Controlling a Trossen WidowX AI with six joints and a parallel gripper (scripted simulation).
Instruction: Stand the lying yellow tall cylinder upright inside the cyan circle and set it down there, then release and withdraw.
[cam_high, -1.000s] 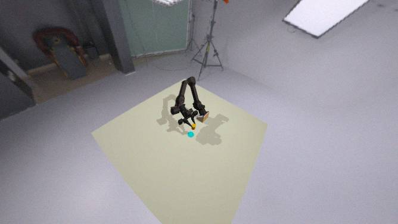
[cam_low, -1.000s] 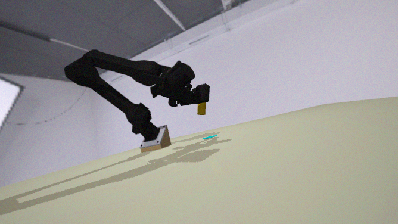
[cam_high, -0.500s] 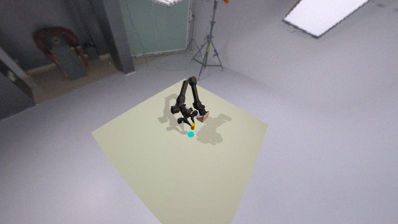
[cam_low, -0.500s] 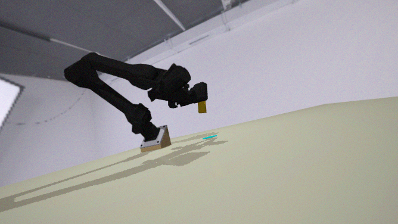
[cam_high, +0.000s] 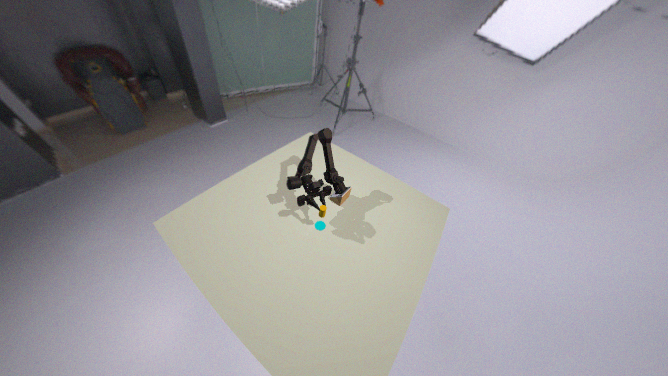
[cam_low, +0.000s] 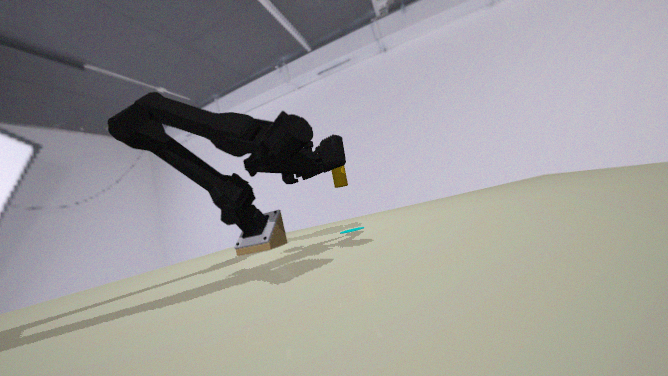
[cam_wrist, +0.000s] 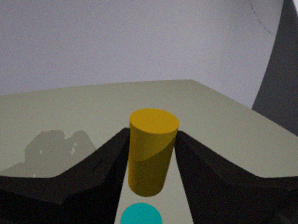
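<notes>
Now: the cyan circle 16 cm below my gripper tip. From my gripper tip the other things lie so: yellow cylinder: 2 cm below.
</notes>
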